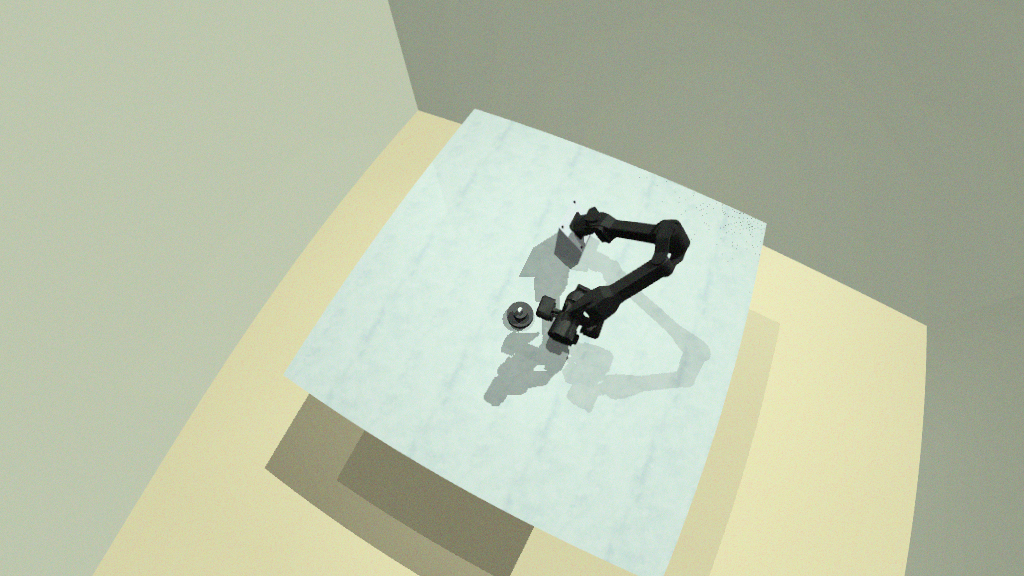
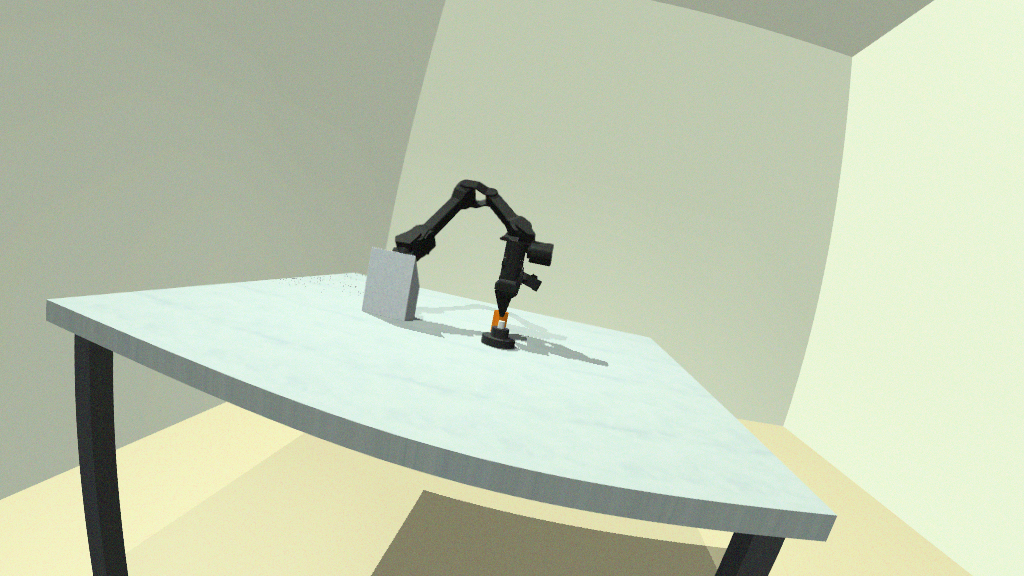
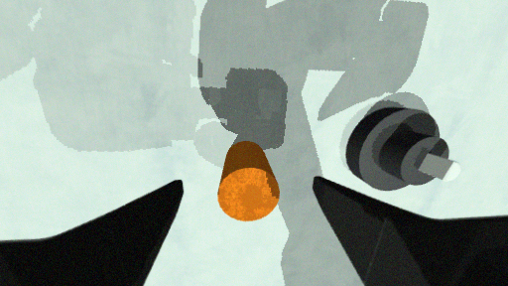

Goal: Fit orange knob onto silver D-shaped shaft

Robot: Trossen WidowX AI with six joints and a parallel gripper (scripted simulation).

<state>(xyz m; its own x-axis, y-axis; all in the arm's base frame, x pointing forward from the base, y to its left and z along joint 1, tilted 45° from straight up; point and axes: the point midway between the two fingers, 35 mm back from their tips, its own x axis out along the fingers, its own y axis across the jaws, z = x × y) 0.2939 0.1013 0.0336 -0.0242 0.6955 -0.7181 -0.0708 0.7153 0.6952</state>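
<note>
Now: gripper tip 10 mm above the orange knob. The rest, counted from my gripper tip: round dark pedestal (20 mm ahead, 150 mm to the right, 20 mm below).
</note>
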